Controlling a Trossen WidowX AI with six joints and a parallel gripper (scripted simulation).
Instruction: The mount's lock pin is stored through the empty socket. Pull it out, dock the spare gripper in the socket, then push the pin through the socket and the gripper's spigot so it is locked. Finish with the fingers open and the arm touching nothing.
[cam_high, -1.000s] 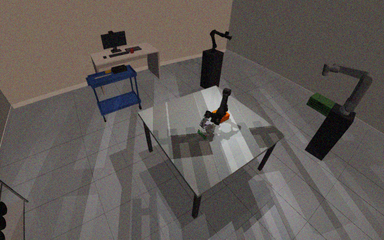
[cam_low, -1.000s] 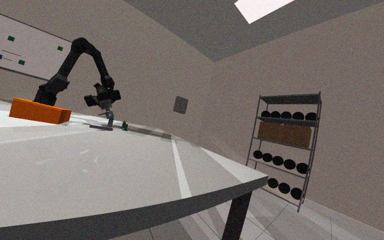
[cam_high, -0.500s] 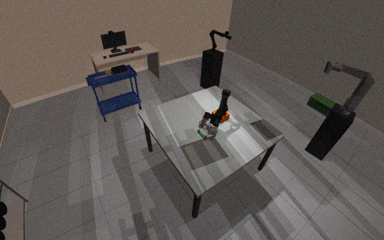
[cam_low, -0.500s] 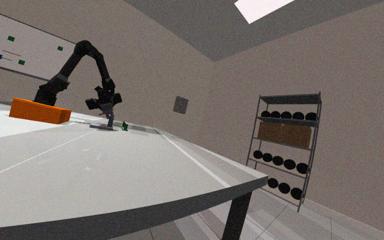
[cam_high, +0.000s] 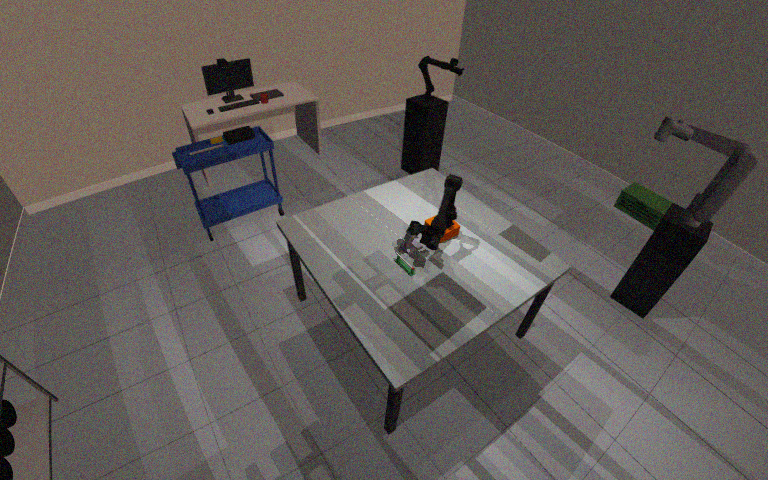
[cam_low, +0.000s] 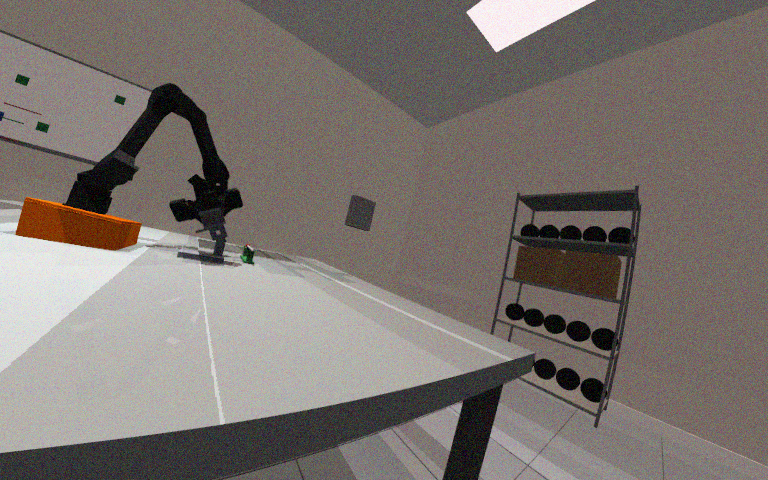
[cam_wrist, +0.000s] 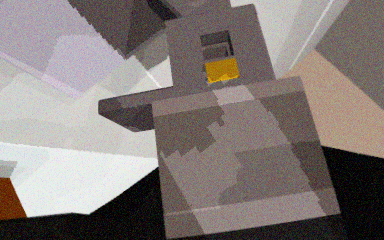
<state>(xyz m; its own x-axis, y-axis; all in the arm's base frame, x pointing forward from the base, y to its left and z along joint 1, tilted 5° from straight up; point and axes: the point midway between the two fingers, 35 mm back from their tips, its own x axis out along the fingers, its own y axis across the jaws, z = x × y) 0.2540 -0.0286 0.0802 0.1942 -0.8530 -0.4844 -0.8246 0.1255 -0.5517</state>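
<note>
Now: gripper tip 10 mm to the right of the spare gripper. Also, from my gripper tip: grey mount (70 mm below, 20 mm to the left, 10 mm ahead); green bracket (140 mm ahead, 110 mm to the left, 100 mm below).
</note>
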